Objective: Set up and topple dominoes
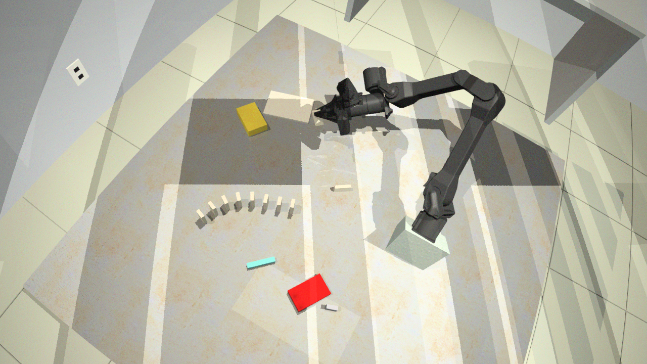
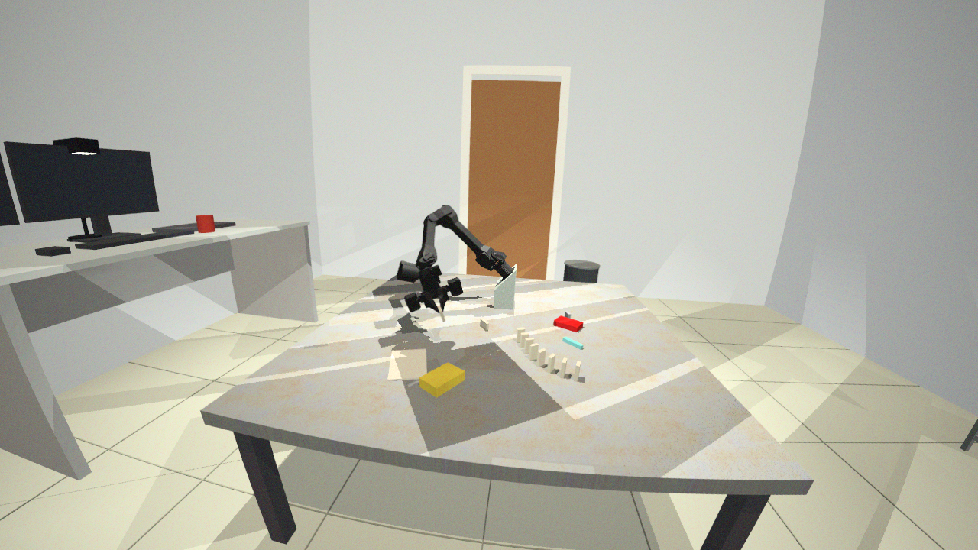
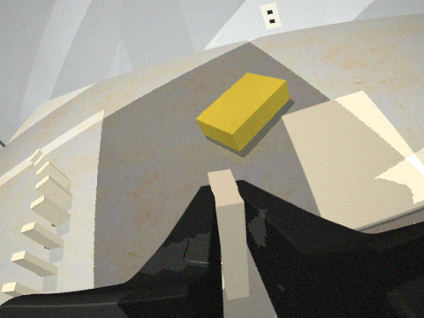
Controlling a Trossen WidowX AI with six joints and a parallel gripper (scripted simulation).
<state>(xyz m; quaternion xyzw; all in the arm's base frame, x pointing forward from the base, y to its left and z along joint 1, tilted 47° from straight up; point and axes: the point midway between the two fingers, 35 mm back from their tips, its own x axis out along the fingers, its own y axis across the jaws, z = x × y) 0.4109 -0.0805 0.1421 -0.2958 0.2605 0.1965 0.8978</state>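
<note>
The white sheet is 13 cm ahead of my gripper tip, 12 cm below it and 5 cm to the right of it. Also, from my gripper tip: red block 40 cm to the left, 28 cm behind, 11 cm below; yellow block 18 cm ahead, 11 cm below, 7 cm to the left; cyan bar 41 cm to the left, 14 cm behind, 12 cm below.
</note>
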